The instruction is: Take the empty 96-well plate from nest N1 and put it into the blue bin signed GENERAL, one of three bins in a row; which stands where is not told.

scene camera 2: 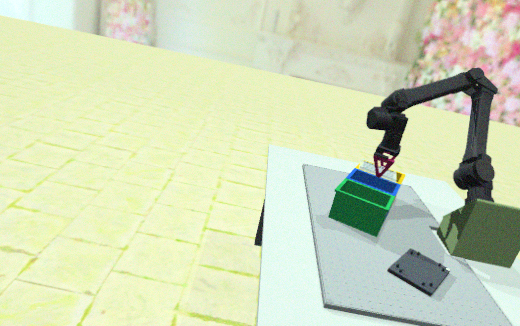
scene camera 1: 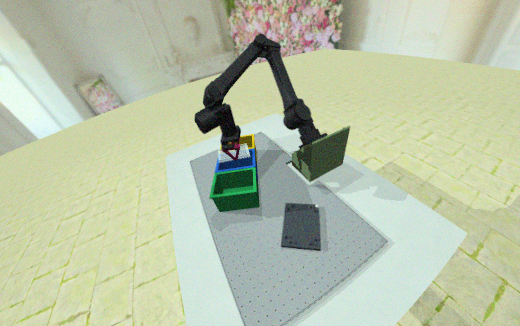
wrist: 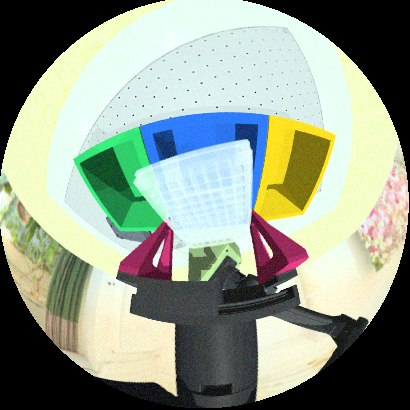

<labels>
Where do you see a dark nest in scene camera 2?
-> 416, 268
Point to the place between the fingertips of my gripper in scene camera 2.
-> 380, 173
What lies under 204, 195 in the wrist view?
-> A white 96-well plate.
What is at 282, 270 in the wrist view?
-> My gripper.
</labels>
